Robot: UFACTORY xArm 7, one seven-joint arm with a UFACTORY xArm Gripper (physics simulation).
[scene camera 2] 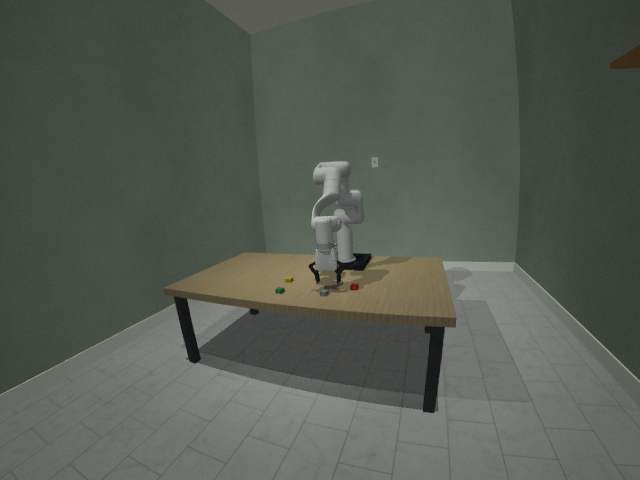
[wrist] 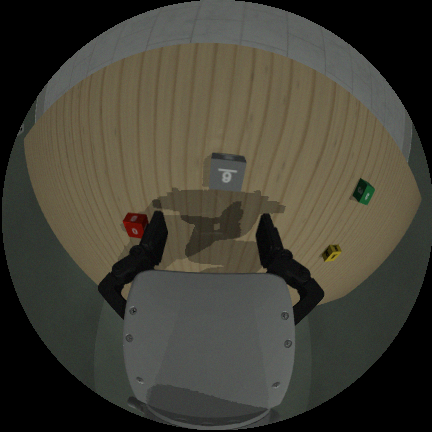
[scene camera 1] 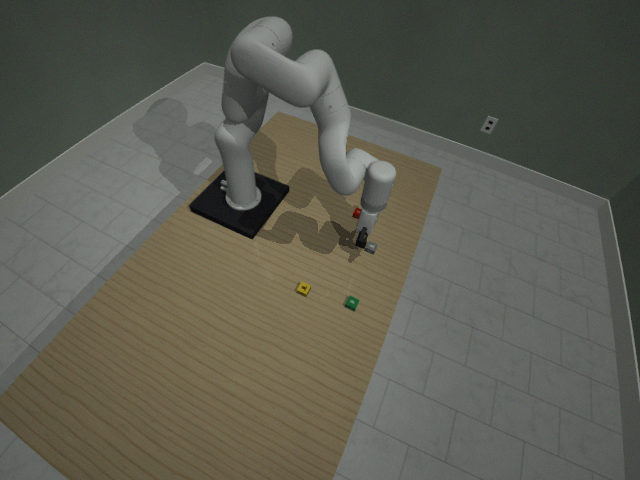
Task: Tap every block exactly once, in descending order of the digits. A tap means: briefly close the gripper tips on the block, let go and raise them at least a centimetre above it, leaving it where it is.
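The grey block [scene camera 1: 371, 247] [scene camera 2: 324, 292] [wrist: 227, 175] lies on the table; its underlined digit looks like an upside-down 6 in the wrist view. My gripper [scene camera 1: 361, 243] [scene camera 2: 328, 281] [wrist: 211, 222] is open and empty, above the table and on the robot-base side of the grey block, which is outside the fingers. The red block [scene camera 1: 357, 212] [scene camera 2: 354, 286] [wrist: 135, 225] shows 0 and lies to the left in the wrist view. The green block [scene camera 1: 352, 302] [scene camera 2: 279, 290] [wrist: 364, 192] and yellow block [scene camera 1: 303, 288] [scene camera 2: 288, 279] [wrist: 332, 253] lie to the right there; their digits are too small to read surely.
The blocks lie on a wooden table [scene camera 1: 206, 361] [scene camera 2: 403, 289] [wrist: 215, 100]. The arm stands on a black base plate [scene camera 1: 206, 204] [scene camera 2: 364, 260]. The table's front edge runs beyond the grey and green blocks. The arm's shadow falls on the wood under the gripper.
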